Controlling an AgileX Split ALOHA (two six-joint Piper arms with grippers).
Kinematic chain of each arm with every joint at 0, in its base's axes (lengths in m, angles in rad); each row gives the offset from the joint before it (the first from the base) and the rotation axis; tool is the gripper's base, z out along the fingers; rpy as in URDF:
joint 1: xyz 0 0 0.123 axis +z
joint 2: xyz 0 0 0 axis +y
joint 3: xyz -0.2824 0 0.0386 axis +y
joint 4: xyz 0.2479 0 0.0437 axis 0.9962 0 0.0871
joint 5: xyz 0 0 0 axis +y
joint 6: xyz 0.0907 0 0.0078 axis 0.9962 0 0.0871
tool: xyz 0 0 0 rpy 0 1.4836 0
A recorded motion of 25 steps. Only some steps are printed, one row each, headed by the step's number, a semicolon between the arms.
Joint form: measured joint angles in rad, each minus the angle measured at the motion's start. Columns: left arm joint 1, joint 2, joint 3, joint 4, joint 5, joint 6; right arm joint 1, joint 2, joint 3, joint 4, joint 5, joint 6.
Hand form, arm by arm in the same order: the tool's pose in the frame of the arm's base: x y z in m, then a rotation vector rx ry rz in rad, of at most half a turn. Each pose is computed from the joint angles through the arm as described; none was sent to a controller.
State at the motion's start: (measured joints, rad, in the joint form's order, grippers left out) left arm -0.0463 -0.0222 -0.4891 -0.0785 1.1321 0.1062; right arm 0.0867 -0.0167 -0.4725 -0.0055 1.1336 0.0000
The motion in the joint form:
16: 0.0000 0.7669 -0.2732 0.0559 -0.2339 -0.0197; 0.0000 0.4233 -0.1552 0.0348 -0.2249 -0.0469
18: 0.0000 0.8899 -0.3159 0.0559 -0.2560 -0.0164; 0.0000 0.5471 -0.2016 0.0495 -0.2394 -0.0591
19: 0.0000 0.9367 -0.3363 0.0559 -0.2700 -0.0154; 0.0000 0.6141 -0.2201 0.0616 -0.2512 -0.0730
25: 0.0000 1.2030 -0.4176 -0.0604 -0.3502 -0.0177; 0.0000 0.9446 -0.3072 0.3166 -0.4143 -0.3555
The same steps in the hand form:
16: 0.1292 -0.0076 0.3259 0.1488 2.3592 -0.0082; 0.0628 0.0076 0.3156 -0.1386 2.1670 0.0582
18: 0.1566 -0.0088 0.3229 0.1551 2.4171 -0.0078; 0.0861 0.0106 0.3218 -0.1507 2.2290 0.0684
19: 0.1678 -0.0093 0.3225 0.1566 2.4295 -0.0075; 0.0997 0.0126 0.3222 -0.1636 2.2645 0.0752
25: 0.2297 -0.0195 0.2993 0.0843 2.5329 -0.1463; 0.1757 0.0337 0.3175 -0.3381 2.2929 0.2202

